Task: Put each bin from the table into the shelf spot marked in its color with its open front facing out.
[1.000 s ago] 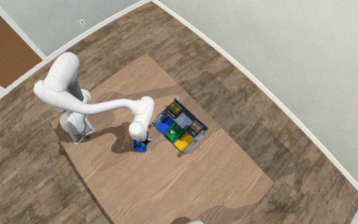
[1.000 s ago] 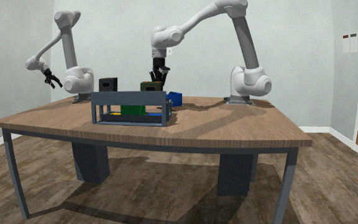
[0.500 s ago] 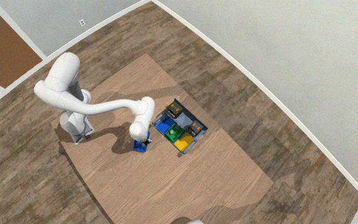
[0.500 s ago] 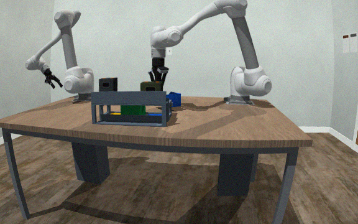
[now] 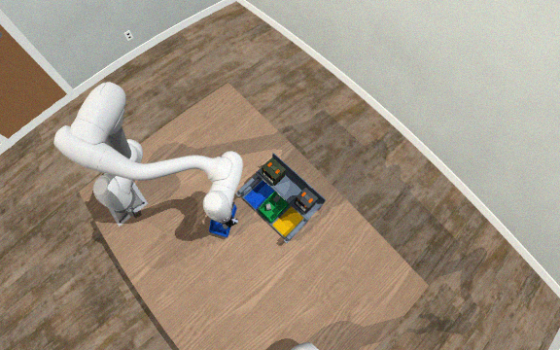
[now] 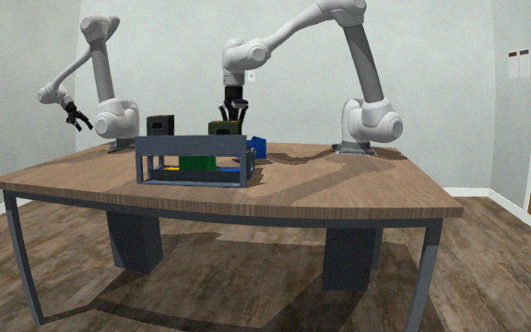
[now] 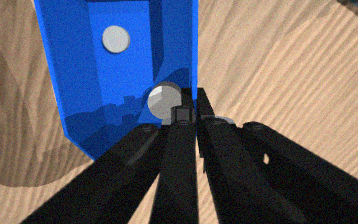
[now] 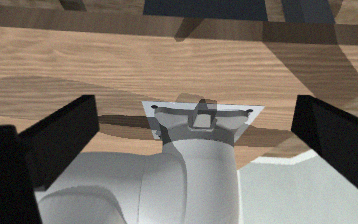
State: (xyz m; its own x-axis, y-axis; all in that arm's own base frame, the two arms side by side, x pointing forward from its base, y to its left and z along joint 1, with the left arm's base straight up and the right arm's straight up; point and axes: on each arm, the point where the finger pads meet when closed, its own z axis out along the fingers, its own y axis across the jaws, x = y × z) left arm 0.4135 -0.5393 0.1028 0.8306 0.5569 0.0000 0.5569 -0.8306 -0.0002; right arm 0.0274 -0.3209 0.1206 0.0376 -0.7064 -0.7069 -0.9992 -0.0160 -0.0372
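Observation:
Now: left hand 5 cm to the right of the blue bin, 4 cm above it and 1 cm past it. Round my left hand: grey shelf 29 cm ahead, 7 cm to the right, 4 cm below; then green bin 26 cm ahead, 7 cm to the right, 6 cm below; then round part 6 cm below, 2 cm to the left, 2 cm behind.

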